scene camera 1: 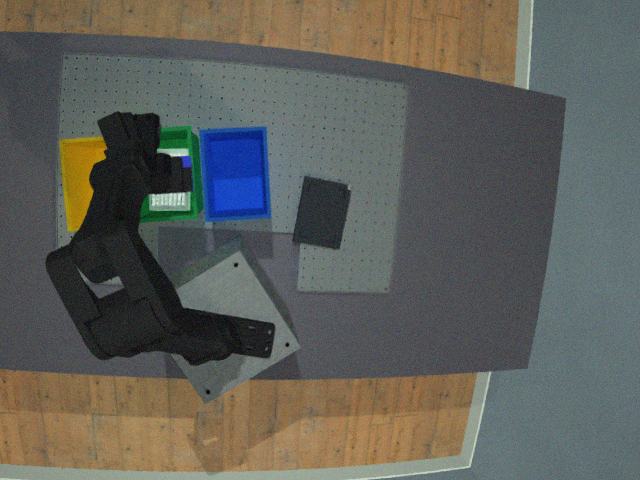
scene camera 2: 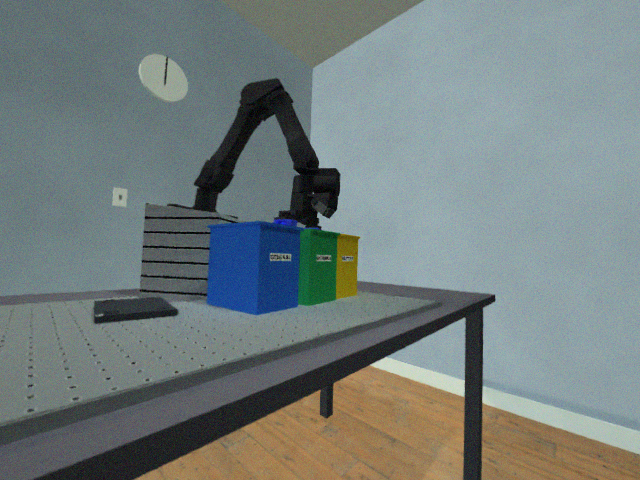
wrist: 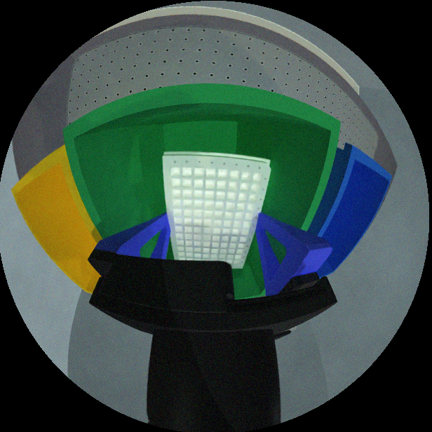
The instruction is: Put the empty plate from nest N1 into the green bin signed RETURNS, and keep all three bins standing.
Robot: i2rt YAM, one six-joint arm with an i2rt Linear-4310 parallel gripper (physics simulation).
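Seen in the pictures: gripper, fingertip midpoint: (scene camera 1: 169, 176); arm's base, origin of the base link: (scene camera 1: 222, 332) (scene camera 2: 203, 214).
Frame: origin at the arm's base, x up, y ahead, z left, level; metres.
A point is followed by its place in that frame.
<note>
The pale plate with a grid of wells (scene camera 1: 169, 202) @(x -0.099, y 0.220, z 0.152 m) (wrist: 215, 200) is between the two blue fingers of my gripper (scene camera 2: 298, 225) (wrist: 212, 216), which is shut on it. The plate is over or within the mouth of the green bin (scene camera 1: 194, 186) @(x -0.055, y 0.264, z 0.102 m) (scene camera 2: 318, 279) @(x -0.176, y 0.362, z 0.171 m) (wrist: 200, 94); its exact depth is unclear. The fingers are near rim height. In scene camera 2 the plate does not show. The blue bin (scene camera 1: 268, 180) @(x -0.055, y 0.303, z -0.038 m) (scene camera 2: 253, 268) @(x -0.146, y 0.385, z -0.013 m) (wrist: 367, 190) and the yellow bin (scene camera 1: 80, 180) @(x -0.128, y 0.230, z 0.354 m) (scene camera 2: 346, 279) @(x -0.184, y 0.318, z 0.313 m) (wrist: 50, 215) stand upright on either side. The bin labels are too blurred to read.
A dark flat block (scene camera 1: 321, 211) @(x -0.223, y 0.254, z -0.189 m) (scene camera 2: 135, 310) @(x -0.223, y 0.310, z -0.196 m) lies on the perforated board (scene camera 1: 356, 155) @(x -0.235, y 0.408, z -0.249 m) (scene camera 2: 155, 351) @(x -0.235, y 0.514, z -0.196 m), beyond the blue bin. The arm's base stands on a grey box (scene camera 1: 232, 289) @(x -0.007, y 0.086, z -0.006 m) (scene camera 2: 175, 253) @(x -0.123, y 0.072, z -0.088 m) near the bins. The arm covers part of the yellow and green bins in scene camera 1.
</note>
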